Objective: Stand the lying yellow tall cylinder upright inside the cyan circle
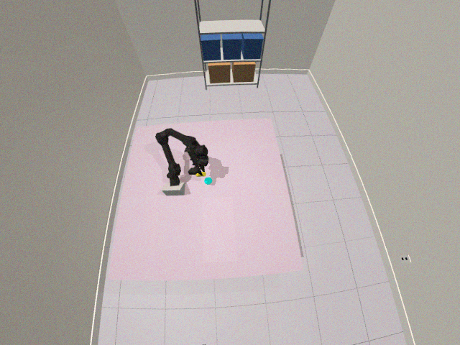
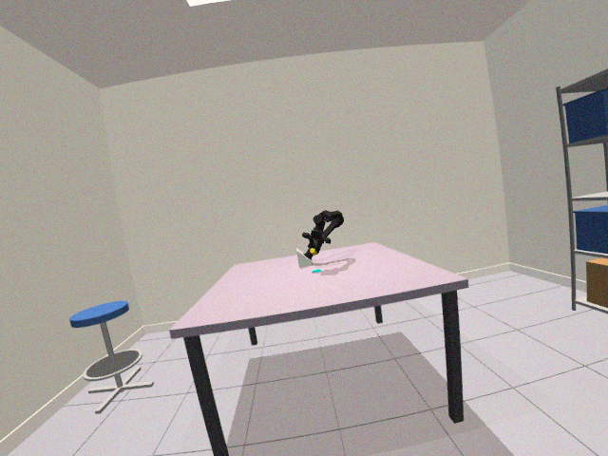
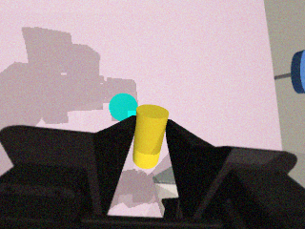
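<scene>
The yellow tall cylinder lies 2 cm behind my gripper tip, 1 cm to the left of it and 1 cm below it. Round my gripper tip: cyan circle (2 cm ahead, 13 cm below).
</scene>
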